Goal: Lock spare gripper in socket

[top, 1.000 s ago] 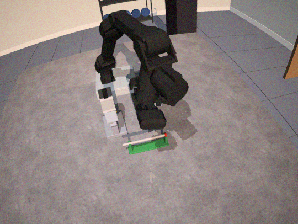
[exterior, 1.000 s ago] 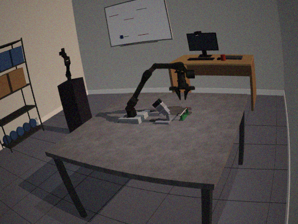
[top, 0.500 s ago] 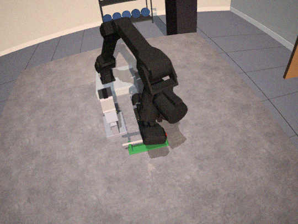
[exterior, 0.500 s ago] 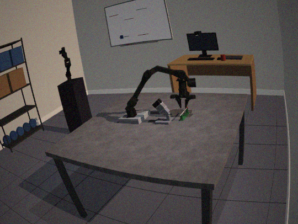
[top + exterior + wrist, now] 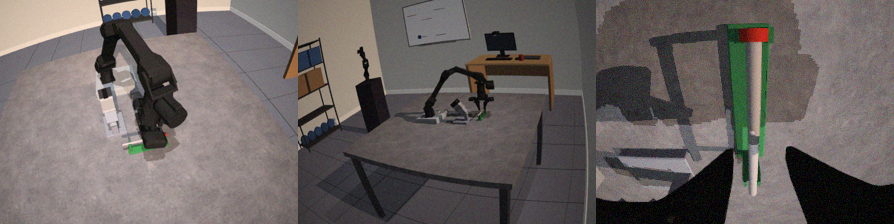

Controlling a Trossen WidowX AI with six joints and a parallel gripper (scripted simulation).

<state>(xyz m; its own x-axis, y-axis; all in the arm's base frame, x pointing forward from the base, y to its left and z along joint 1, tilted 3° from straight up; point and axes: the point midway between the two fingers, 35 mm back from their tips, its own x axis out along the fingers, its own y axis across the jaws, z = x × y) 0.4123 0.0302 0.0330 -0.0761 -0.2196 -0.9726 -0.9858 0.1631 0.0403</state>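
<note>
Now: the green cradle 3 cm below my gripper tip and 1 cm to the left of it. The rest, counted from my gripper tip: mount socket 13 cm behind, 7 cm to the right; spare gripper 15 cm behind, 7 cm to the right, 7 cm above.
</note>
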